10 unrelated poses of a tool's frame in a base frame.
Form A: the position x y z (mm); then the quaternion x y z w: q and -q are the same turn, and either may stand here.
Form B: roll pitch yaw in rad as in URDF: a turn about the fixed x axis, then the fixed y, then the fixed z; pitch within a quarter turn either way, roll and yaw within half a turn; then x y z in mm. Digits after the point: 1 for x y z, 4 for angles.
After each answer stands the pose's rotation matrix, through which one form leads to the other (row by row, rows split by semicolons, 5 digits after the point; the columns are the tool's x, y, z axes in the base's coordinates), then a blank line. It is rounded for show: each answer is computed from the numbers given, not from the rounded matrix.
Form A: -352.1 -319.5 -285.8 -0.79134 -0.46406 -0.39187 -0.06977
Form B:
2.5349 -0.5889 1.2500 -352.1 -319.5 -285.8
0.26217 0.67978 0.68496; 0.78914 -0.55956 0.25328; 0.55545 0.47413 -0.68314

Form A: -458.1 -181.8 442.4 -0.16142 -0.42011 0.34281 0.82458
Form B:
-0.7500 -0.6214 1.0395 -458.1 -181.8 442.4
0.41198 -0.42972 -0.80350; 0.70098 0.71285 -0.02183; 0.58216 -0.55424 0.59490

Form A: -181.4 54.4 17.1 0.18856 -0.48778 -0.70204 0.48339
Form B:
1.0894 -0.2083 -2.0621 -181.4 54.4 17.1
-0.46156 0.49476 -0.73632; -0.86266 -0.05682 0.50258; 0.20682 0.86717 0.45304

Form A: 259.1 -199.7 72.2 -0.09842 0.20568 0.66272 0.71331
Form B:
0.1465 0.4377 1.5299 259.1 -199.7 72.2
0.03700 -0.98594 0.16298; 0.90496 0.10223 0.41302; -0.42388 0.13221 0.89602

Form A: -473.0 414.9 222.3 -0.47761 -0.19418 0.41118 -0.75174
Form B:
0.8729 0.7542 -0.6357 -473.0 414.9 222.3
0.58645 0.80369 -0.10082; -0.43272 0.20564 -0.87776; -0.68471 0.55839 0.46837

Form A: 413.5 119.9 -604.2 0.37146 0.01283 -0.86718 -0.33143
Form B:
-0.3552 0.6890 2.2828 413.5 119.9 -604.2
-0.50434 -0.56529 -0.65275; 0.58435 -0.77998 0.22398; -0.63574 -0.26848 0.72370

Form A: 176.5 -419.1 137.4 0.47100 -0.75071 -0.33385 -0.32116
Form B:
2.8066 0.9218 -2.1885 176.5 -419.1 137.4
-0.35003 -0.92160 0.16771; -0.49273 0.33341 0.80378; -0.79668 0.19872 -0.57080

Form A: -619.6 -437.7 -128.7 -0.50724 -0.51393 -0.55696 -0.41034
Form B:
1.6141 -0.1437 1.7216 -619.6 -437.7 -128.7
-0.14866 0.06429 0.98680; 0.97846 -0.13499 0.15620; 0.14325 0.98876 -0.04283

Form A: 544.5 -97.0 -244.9 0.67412 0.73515 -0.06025 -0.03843
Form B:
-3.0007 0.0247 1.6591 544.5 -97.0 -244.9
-0.08816 0.98654 -0.13774; 0.99580 0.08386 -0.03677; -0.02473 -0.14040 -0.98979

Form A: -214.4 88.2 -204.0 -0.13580 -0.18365 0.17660 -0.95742
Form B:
0.2145 0.4111 -0.3199 -214.4 88.2 -204.0
0.87017 0.38804 0.30369; -0.28828 0.90074 -0.32490; -0.39962 0.19517 0.89566

